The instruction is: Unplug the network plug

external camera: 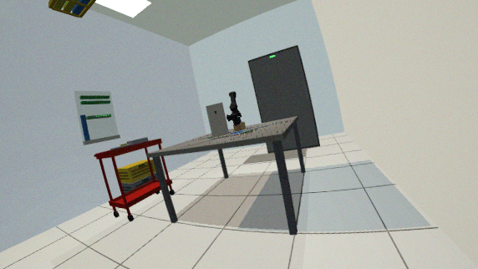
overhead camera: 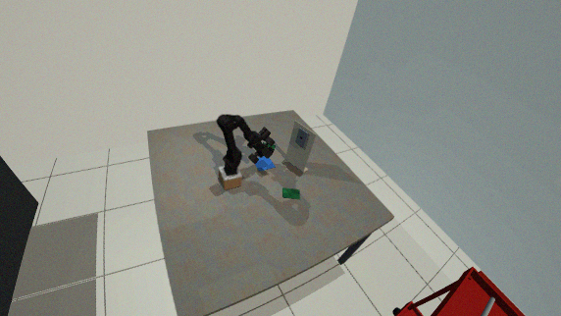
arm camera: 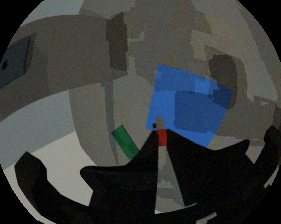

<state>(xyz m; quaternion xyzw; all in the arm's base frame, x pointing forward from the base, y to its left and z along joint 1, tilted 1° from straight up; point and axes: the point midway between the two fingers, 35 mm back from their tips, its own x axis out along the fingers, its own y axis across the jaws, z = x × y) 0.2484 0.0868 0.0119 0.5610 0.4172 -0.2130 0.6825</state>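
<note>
My gripper tip is now 1 cm past the blue marked square and 7 cm above it. Round my gripper tip: red plug: right at my gripper tip; upright grey panel: 19 cm ahead, 8 cm to the right, 8 cm above.
</note>
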